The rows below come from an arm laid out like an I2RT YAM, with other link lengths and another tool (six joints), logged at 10 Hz.
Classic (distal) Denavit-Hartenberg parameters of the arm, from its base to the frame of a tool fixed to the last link. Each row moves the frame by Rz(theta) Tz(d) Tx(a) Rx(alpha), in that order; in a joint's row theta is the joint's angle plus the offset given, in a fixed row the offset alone. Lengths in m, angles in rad.
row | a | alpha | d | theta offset
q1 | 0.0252 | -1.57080 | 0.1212 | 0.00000
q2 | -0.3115 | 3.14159 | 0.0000 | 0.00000
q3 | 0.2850 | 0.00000 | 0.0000 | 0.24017
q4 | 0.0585 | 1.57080 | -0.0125 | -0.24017
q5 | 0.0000 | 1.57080 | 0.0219 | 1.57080
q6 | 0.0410 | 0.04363 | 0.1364 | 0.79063
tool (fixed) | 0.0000 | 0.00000 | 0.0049 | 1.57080
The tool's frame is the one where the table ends.
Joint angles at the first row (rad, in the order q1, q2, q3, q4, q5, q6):
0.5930 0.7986 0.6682 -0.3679 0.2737 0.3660
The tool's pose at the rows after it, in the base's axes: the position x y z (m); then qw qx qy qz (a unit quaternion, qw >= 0):
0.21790 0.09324 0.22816 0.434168 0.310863 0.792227 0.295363
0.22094 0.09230 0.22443 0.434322 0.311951 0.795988 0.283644
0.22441 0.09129 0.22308 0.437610 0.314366 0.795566 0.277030
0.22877 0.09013 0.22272 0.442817 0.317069 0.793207 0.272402
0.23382 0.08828 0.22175 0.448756 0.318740 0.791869 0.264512
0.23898 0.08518 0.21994 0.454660 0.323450 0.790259 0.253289
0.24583 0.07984 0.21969 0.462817 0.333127 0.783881 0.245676
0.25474 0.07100 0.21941 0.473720 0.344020 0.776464 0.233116
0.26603 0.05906 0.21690 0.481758 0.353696 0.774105 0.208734
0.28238 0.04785 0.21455 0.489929 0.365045 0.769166 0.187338
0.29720 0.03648 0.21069 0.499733 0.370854 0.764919 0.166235
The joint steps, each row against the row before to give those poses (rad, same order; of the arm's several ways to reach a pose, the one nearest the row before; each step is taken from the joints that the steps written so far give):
-0.0030 0.0225 -0.0054 0.0141 0.0126 -0.0091
-0.0039 0.0214 -0.0004 0.0034 0.0103 -0.0065
-0.0057 0.0148 0.0000 0.0107 0.0095 -0.0046
-0.0087 0.0138 0.0001 0.0168 0.0081 -0.0061
-0.0107 0.0176 -0.0001 0.0175 0.0099 -0.0114
-0.0127 0.0202 0.0000 0.0153 0.0152 -0.0085
-0.0278 0.0163 0.0000 0.0236 0.0069 -0.0068
-0.0419 0.0207 0.0004 0.0286 0.0057 -0.0168
-0.0534 0.0396 0.0076 0.0222 0.0050 -0.0301
-0.0569 0.0592 0.0153 0.0412 0.0015 -0.0275
-0.0484 0.0538 0.0065 0.0503 0.0054 -0.0351

